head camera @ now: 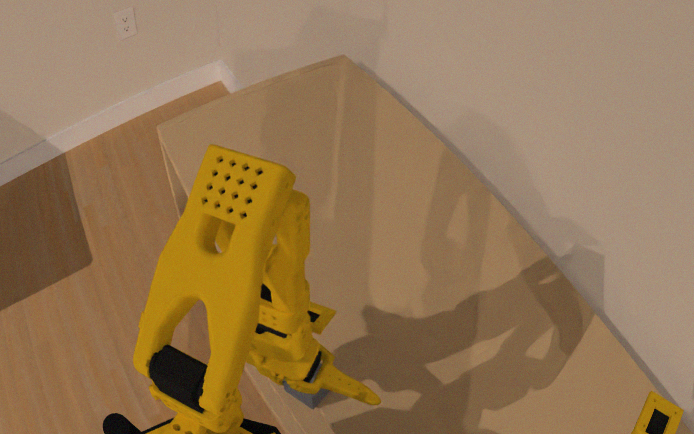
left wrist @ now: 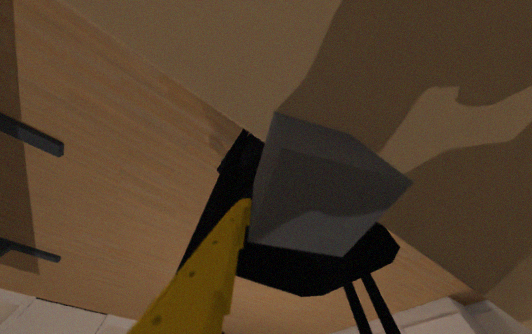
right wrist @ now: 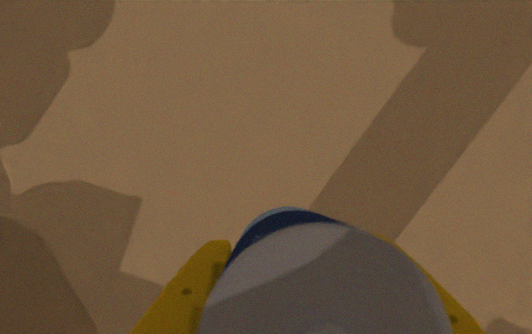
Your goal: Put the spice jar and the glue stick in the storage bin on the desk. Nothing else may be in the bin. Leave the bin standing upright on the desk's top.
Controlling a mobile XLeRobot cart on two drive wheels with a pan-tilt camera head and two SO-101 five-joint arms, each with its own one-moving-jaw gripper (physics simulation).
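Frame: origin at the left arm's base, x ahead, y left, z up, level; metres.
Seen in the pictures: left hand at its tool point: [head camera: 283, 382] [left wrist: 250, 208]; right hand at its tool point: [right wrist: 229, 262].
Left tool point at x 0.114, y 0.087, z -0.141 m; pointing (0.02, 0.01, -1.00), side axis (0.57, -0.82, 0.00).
Note:
A point is followed by its place in that frame.
A small grey box-shaped storage bin [head camera: 311, 398] @(x 0.127, y 0.051, z -0.127 m) [left wrist: 322, 188] @(x 0.148, y 0.083, z -0.125 m) stands at the desk's [head camera: 383, 188] @(x 0.375, y 0.270, z -0.165 m) [left wrist: 221, 54] @(x 0.156, y 0.130, z -0.165 m) near edge. My left gripper [head camera: 347, 391] [left wrist: 237, 224] is open and empty. Its one visible jaw lies just left of the bin and close to it, and the other jaw is out of the wrist view. My right gripper [right wrist: 325, 300] is shut on a round grey container with a dark blue band [right wrist: 293, 250], held above the bare desk top [right wrist: 221, 108] @(x 0.343, y -0.169, z -0.165 m). I cannot tell whether it is the spice jar or the glue stick.
The desk runs along the beige wall [head camera: 524, 94] @(x 0.545, y 0.199, z -0.006 m) into a corner. Wooden floor [head camera: 109, 211] @(x -0.004, y 1.066, z -0.775 m) [left wrist: 112, 163] @(x -0.619, y 0.525, z -0.774 m) lies left of the desk. The cart's black base [left wrist: 308, 271] @(x -0.220, y -0.334, z -0.353 m) shows below the bin. Arm shadows fall across the desk.

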